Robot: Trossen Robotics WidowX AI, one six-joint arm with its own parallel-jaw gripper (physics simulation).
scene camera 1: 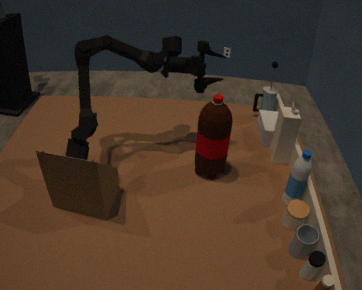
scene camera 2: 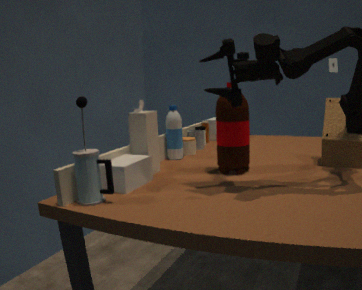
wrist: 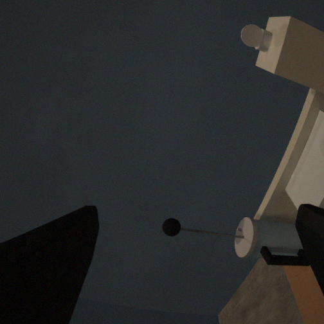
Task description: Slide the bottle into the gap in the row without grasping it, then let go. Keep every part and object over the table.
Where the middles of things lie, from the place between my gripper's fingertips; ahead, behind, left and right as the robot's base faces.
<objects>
My gripper is now 190 mm to the left of the large brown bottle [scene camera 1: 215, 121] and 170 mm above it. Also, from my hand: tall white carton [scene camera 2: 143, 126] 260 mm ahead, 50 mm to the right, 190 mm below; blue-capped bottle [scene camera 1: 302, 167] 300 mm ahead, 280 mm to the right, 210 mm below; white box [scene camera 2: 129, 172] 230 mm ahead, 90 mm to the left, 280 mm below.
</objects>
